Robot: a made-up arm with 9 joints. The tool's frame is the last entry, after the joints. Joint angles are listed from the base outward.
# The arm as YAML. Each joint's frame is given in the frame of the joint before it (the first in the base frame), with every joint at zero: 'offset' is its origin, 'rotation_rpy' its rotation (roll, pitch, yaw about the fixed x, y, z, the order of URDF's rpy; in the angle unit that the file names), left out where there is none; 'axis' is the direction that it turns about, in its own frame. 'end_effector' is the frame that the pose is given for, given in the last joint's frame.
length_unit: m
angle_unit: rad
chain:
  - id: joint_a
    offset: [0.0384, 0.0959, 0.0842]
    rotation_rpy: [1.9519, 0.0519, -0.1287]
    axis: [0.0, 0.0, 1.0]
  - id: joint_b
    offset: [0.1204, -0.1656, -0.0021]
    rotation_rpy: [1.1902, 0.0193, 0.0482]
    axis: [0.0, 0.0, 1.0]
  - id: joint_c
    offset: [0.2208, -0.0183, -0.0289]
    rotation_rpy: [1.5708, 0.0, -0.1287]
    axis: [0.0, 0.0, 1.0]
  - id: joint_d
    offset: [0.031, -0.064, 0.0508]
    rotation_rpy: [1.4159, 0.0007, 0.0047]
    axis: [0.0, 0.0, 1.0]
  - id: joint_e
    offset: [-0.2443, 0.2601, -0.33]
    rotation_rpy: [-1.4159, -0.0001, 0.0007]
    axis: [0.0, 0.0, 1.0]
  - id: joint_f
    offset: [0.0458, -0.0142, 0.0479]
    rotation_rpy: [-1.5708, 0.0, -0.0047]
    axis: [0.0, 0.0, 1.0]
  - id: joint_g
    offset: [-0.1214, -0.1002, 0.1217]
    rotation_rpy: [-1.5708, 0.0, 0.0]
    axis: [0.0, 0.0, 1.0]
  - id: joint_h
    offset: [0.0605, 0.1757, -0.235]
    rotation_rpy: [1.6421, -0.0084, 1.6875]
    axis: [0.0, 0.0, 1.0]
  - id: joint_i
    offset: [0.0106, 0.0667, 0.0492]
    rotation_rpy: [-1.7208, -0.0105, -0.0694]
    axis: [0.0, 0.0, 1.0]
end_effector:
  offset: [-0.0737, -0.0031, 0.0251]
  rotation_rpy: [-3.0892, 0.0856, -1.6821]
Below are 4 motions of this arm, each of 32 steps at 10 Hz.
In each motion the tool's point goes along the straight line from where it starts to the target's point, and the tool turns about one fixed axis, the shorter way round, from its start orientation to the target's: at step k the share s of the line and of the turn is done. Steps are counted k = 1, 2, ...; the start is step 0. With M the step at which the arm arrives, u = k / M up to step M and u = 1 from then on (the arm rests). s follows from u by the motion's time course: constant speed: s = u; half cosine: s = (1 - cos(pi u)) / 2; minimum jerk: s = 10 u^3 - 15 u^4 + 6 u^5.
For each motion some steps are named. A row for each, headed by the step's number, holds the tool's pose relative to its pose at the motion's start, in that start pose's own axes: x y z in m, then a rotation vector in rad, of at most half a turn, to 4 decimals.
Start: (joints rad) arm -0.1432 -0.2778 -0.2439 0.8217 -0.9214 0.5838 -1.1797 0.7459 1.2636
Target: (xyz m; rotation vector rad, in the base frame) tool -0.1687 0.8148 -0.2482 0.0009 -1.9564 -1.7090
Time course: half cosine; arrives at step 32
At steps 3, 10, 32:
3: -0.0033 0.0038 0.0048 0.0019 -0.0285 -0.0400
10: -0.0337 0.0389 0.0495 0.0191 -0.2943 -0.4126
32: -0.1518 0.1753 0.2228 0.0860 -1.3244 -1.8567

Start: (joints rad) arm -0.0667 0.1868 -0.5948 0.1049 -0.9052 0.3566 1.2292 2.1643 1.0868
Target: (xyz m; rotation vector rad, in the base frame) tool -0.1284 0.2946 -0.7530 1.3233 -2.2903 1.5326
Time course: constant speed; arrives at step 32
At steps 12, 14, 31, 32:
12: 0.1901 -0.0454 0.2108 0.4295 0.0659 0.0495
14: 0.2217 -0.0530 0.2460 0.5011 0.0769 0.0578
31: 0.4910 -0.1173 0.5446 1.1097 0.1703 0.1280
32: 0.5068 -0.1211 0.5622 1.1455 0.1758 0.1321

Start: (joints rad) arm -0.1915 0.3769 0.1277 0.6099 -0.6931 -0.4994 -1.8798 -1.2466 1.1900
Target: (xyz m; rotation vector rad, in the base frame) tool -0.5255 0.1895 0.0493 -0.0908 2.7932 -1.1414
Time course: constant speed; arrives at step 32
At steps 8, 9, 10, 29, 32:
8: -0.1125 -0.1489 0.1329 -0.1933 -0.2384 -0.2137
9: -0.1266 -0.1675 0.1495 -0.2174 -0.2682 -0.2404
10: -0.1406 -0.1862 0.1662 -0.2416 -0.2980 -0.2671
29: -0.4079 -0.5398 0.4819 -0.7006 -0.8643 -0.7747
32: -0.4500 -0.5957 0.5317 -0.7730 -0.9537 -0.8548

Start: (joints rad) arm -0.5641 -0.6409 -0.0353 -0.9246 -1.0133 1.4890 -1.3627 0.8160 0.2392
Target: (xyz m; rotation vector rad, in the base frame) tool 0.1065 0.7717 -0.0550 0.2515 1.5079 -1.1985
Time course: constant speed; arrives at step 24
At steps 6, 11, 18, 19, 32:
6: -0.0773 -0.0147 -0.0003 -0.0520 0.1120 -0.1882
11: -0.1417 -0.0269 -0.0006 -0.0954 0.2054 -0.3451
18: -0.2319 -0.0441 -0.0010 -0.1560 0.3361 -0.5646
19: -0.2448 -0.0465 -0.0011 -0.1647 0.3547 -0.5960
32: -0.3092 -0.0588 -0.0014 -0.2081 0.4481 -0.7529

